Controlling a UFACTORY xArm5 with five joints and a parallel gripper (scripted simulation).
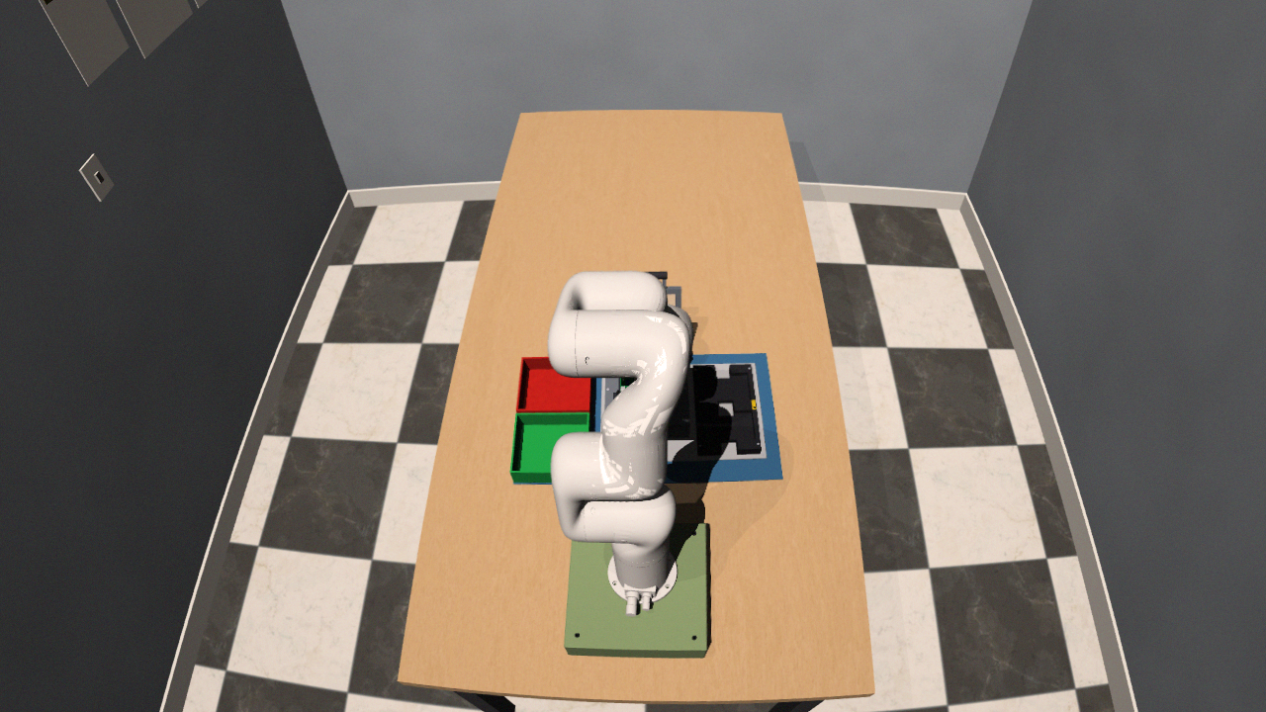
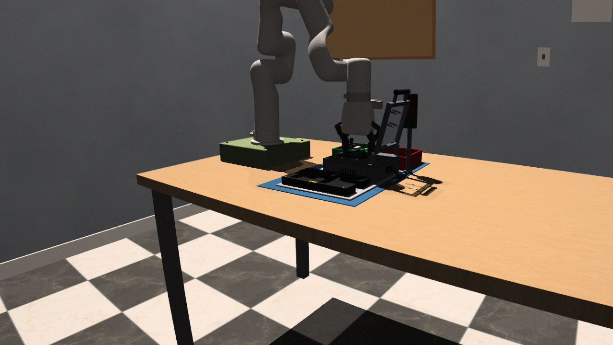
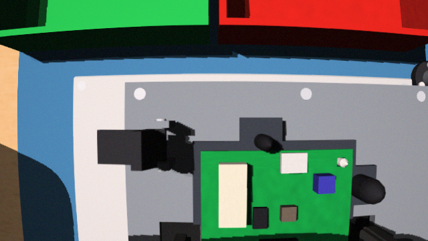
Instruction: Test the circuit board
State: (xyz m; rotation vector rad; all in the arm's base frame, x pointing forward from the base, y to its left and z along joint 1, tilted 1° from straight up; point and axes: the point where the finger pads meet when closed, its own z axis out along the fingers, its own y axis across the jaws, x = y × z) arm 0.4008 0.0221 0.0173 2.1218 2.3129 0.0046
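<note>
Now: the green circuit board 1 cm below my hand. The rest, counted from my hand: black tab: 7 cm behind, 5 cm to the left, 1 cm above; tester lid: 12 cm ahead, 1 cm to the left, 10 cm above; red bin: 3 cm ahead, 20 cm to the left, 7 cm below.
</note>
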